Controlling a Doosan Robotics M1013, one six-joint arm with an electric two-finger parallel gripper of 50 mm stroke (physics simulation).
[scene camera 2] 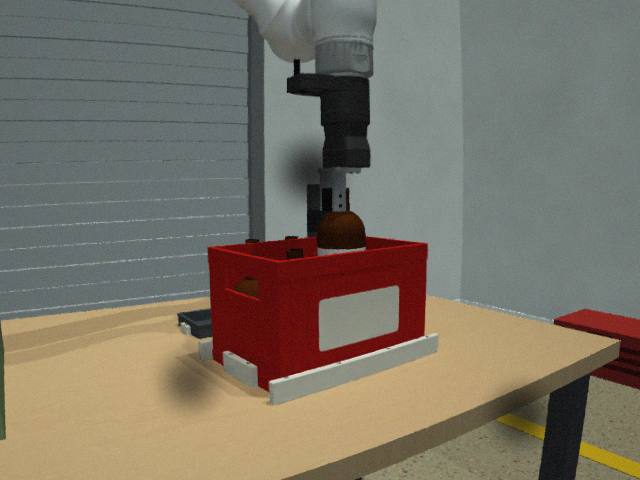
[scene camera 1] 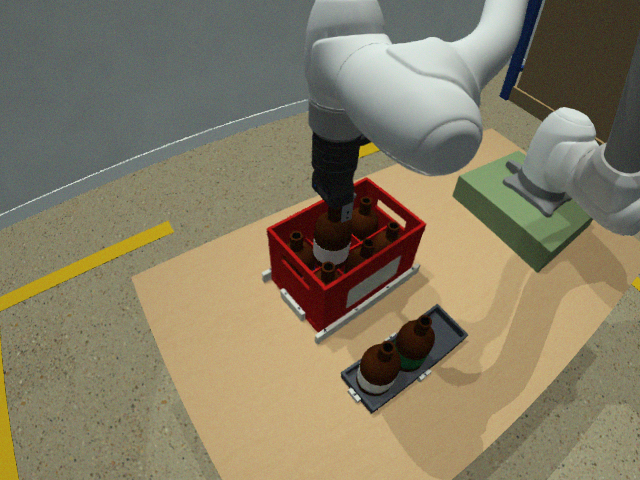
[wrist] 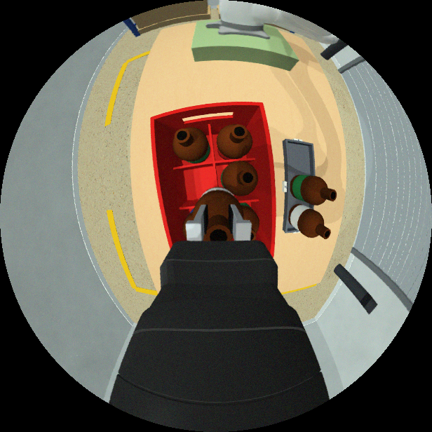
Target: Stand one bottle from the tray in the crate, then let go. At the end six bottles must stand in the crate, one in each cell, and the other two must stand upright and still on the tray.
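Pixels of known places: gripper, fingertip midpoint: (scene camera 2: pixel 333 211) (scene camera 1: pixel 340 214); arm's base at its link origin: (scene camera 1: pixel 537 190).
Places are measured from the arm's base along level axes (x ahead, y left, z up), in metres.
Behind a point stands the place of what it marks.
Note:
My gripper (scene camera 1: pixel 339 210) {x 0.679, y -0.123, z 0.148 m} (scene camera 2: pixel 336 200) {x 0.679, y -0.123, z 0.148 m} (wrist: pixel 217 213) is shut on the neck of a brown bottle with a white label (scene camera 1: pixel 330 235) {x 0.718, y -0.102, z 0.132 m} (scene camera 2: pixel 341 229) {x 0.673, y -0.152, z 0.123 m} (wrist: pixel 216 205). The bottle is upright, its lower part inside the red crate (scene camera 1: pixel 333 307) {x 0.756, y -0.027, z 0.015 m} (scene camera 2: pixel 299 330) {x 0.553, y -0.225, z 0.009 m} (wrist: pixel 265 200), at the middle cell of the row away from the tray. Its base is hidden, and its shoulder is above the rim in scene camera 2. The other five cells hold brown bottles, such as one at a corner (scene camera 1: pixel 365 219) {x 0.576, y -0.158, z 0.048 m} (wrist: pixel 190 143). On the dark tray (scene camera 1: pixel 445 330) {x 0.551, y 0.126, z -0.071 m} (scene camera 2: pixel 197 324) {x 0.531, y 0.075, z -0.051 m} (wrist: pixel 299 156) stand a green-labelled bottle (scene camera 1: pixel 415 341) {x 0.688, y 0.132, z 0.043 m} (wrist: pixel 312 190) and a white-labelled bottle (scene camera 1: pixel 379 365) {x 0.773, y 0.130, z 0.046 m} (wrist: pixel 307 220), both upright.
White rails (scene camera 1: pixel 361 306) (scene camera 2: pixel 356 366) lie along the crate's foot on the wooden table (scene camera 1: pixel 217 320) {x 0.954, y -0.179, z -0.076 m} (scene camera 2: pixel 129 403) {x 0.350, y -0.143, z -0.076 m} (wrist: pixel 200 82). A green block (scene camera 1: pixel 516 211) {x 0.161, y 0.016, z 0.007 m} (wrist: pixel 240 52) carries a second white arm (scene camera 1: pixel 560 149) {x 0.074, y 0.026, z 0.198 m} beyond the crate's end.

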